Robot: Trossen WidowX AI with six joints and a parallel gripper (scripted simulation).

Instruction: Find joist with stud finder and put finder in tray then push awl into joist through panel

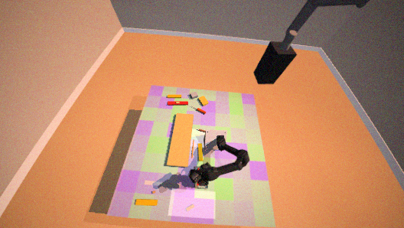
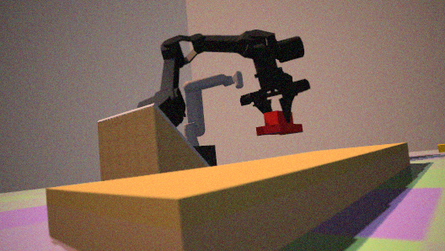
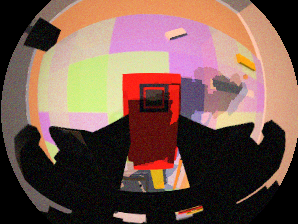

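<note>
Right now the grey tray is 1 cm to the right of my gripper tip and 10 cm below it. The rest, counted from my gripper tip: red stud finder 1 cm to the left, 2 cm above; then pale strip 33 cm ahead, 2 cm to the left, 12 cm below; then awl 2 cm behind, 45 cm to the right, 11 cm below.
</note>
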